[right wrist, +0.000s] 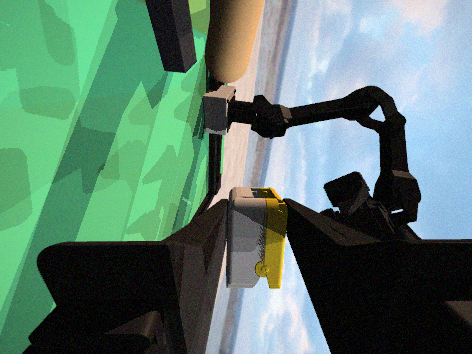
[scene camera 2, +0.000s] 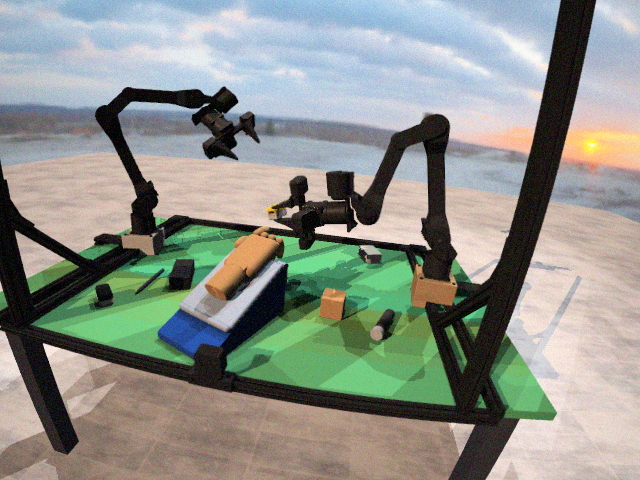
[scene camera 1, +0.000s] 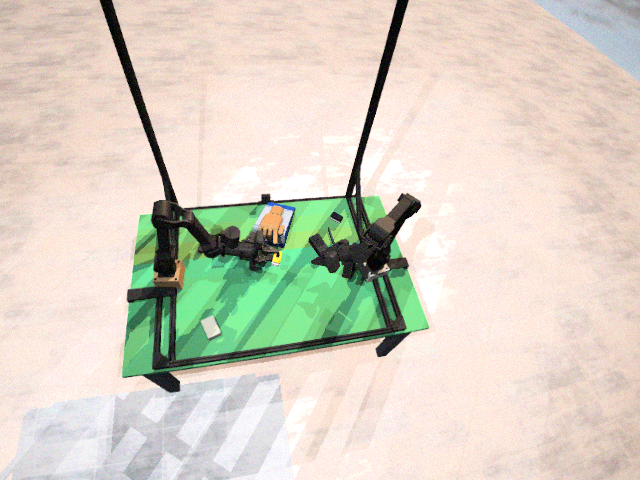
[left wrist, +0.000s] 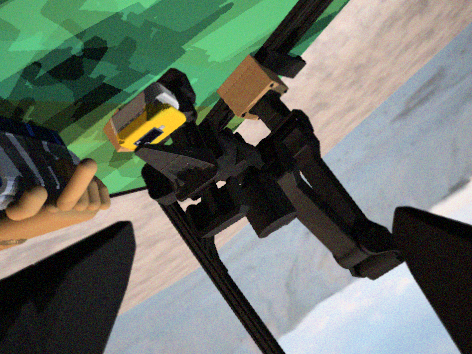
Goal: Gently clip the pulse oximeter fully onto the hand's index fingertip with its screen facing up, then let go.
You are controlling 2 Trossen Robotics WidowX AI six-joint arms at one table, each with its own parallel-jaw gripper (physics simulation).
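Places are measured from the left arm's base along level axes (x left, y down, z back), in metres.
Pixels of known places: left gripper, fingertip midpoint: (scene camera 2: 248,150) (scene camera 1: 315,258) (left wrist: 264,227); right gripper, fingertip midpoint: (right wrist: 255,205) (scene camera 2: 273,213) (scene camera 1: 277,254) (left wrist: 131,132); left arm's base, origin of the base link: (right wrist: 231,110) (scene camera 2: 143,231) (scene camera 1: 374,263); right arm's base, origin of the base link: (scene camera 2: 435,274) (scene camera 1: 167,270) (left wrist: 264,102).
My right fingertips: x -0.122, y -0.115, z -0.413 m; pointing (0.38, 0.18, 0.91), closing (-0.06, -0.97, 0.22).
Ahead of a thing's pixels: the offset from my right fingertips to its top centre. "*": to the spot under its first point.
The pulse oximeter {dx +0.016, dy -0.025, dz -0.010 m} (scene camera 1: 277,259) (scene camera 2: 275,212) (left wrist: 155,127) (right wrist: 250,240) has a yellow half with a dark screen and a grey half. In scene camera 2 its yellow half is on top. My right gripper (scene camera 1: 272,255) (scene camera 2: 280,212) (right wrist: 255,205) is shut on it and holds it in the air, apart from the hand. The tan hand (scene camera 1: 271,219) (scene camera 2: 251,252) (left wrist: 55,225) lies on a sloped support with its index finger (scene camera 1: 275,237) (left wrist: 77,186) (right wrist: 232,45) extended. My left gripper (scene camera 1: 313,251) (scene camera 2: 248,149) is open and empty, high above the table.
The blue and white wedge support {* dx -0.258, dy +0.143, dz +0.163 m} (scene camera 1: 291,217) (scene camera 2: 191,330) bears the hand. In scene camera 2 an orange block {dx -0.202, dy +0.124, dz -0.151 m} (scene camera 2: 332,303), a dark cylinder {dx -0.262, dy +0.147, dz -0.257 m} (scene camera 2: 383,322), a black box {dx -0.071, dy +0.139, dz +0.231 m} (scene camera 2: 181,273), a pen {dx -0.098, dy +0.165, dz +0.311 m} (scene camera 2: 149,280), a small black item {dx -0.198, dy +0.142, dz +0.381 m} (scene camera 2: 103,294) and a white box {dx +0.138, dy +0.144, dz -0.323 m} (scene camera 2: 369,253) lie around it.
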